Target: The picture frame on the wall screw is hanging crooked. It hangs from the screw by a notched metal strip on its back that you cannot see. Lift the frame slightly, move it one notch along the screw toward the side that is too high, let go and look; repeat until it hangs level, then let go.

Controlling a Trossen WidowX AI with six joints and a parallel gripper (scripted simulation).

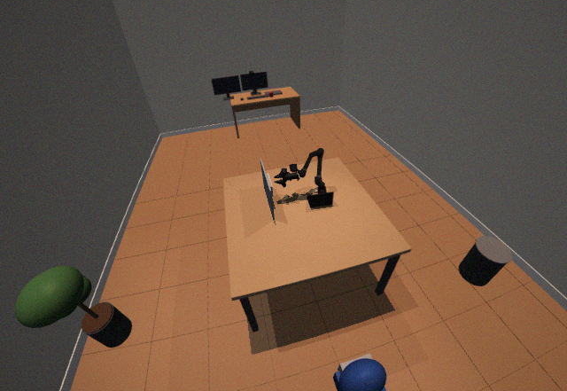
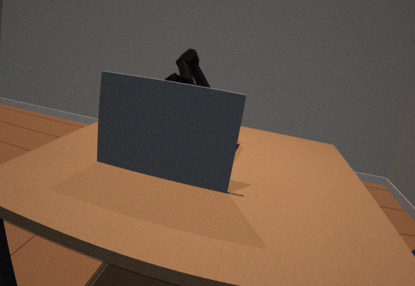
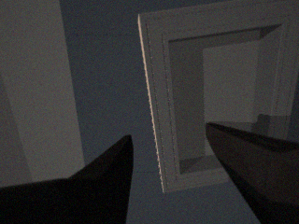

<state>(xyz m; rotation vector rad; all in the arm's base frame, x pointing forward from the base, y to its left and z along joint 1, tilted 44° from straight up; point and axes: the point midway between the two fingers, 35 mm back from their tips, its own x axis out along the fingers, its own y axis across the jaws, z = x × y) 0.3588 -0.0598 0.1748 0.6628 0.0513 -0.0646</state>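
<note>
My gripper tip is now 5 cm short of the picture frame, 5 cm above it and 1 cm to the left of it. The rest, counted from my gripper tip: blue-grey wall panel 7 cm below, 6 cm ahead, 1 cm to the left.
</note>
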